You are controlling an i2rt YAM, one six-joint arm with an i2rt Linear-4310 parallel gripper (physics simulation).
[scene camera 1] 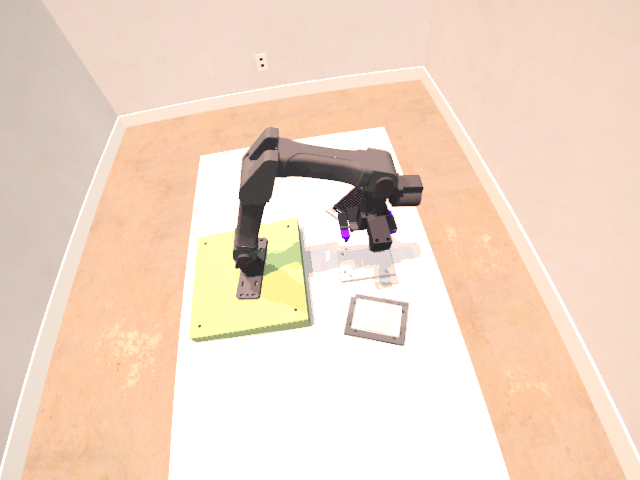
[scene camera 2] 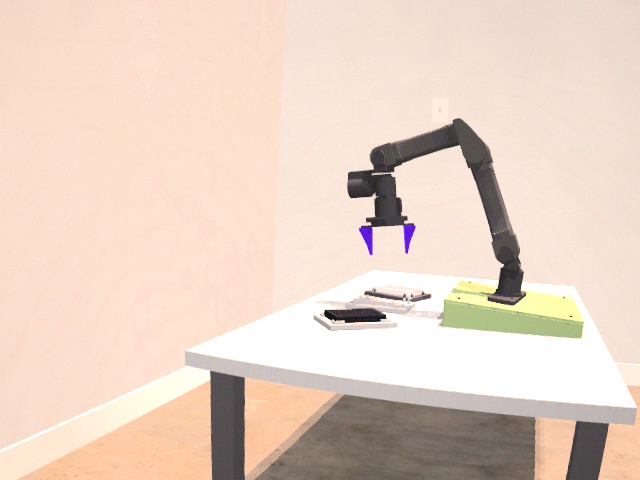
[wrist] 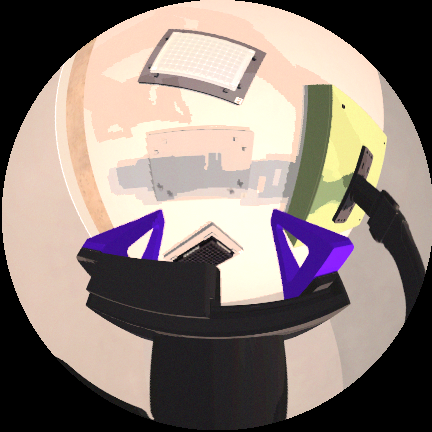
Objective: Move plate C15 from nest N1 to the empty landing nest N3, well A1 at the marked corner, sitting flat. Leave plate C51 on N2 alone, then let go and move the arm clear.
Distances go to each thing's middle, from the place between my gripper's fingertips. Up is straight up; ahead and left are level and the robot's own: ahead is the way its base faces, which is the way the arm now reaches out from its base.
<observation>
The black perforated plate (scene camera 2: 359, 315) lies 2 cm behind my hand, 23 cm to the left of it and 12 cm below it. From my hand the other things lie so: framed white plate (scene camera 1: 371, 316) 4 cm ahead, 18 cm to the right, 12 cm below.
</observation>
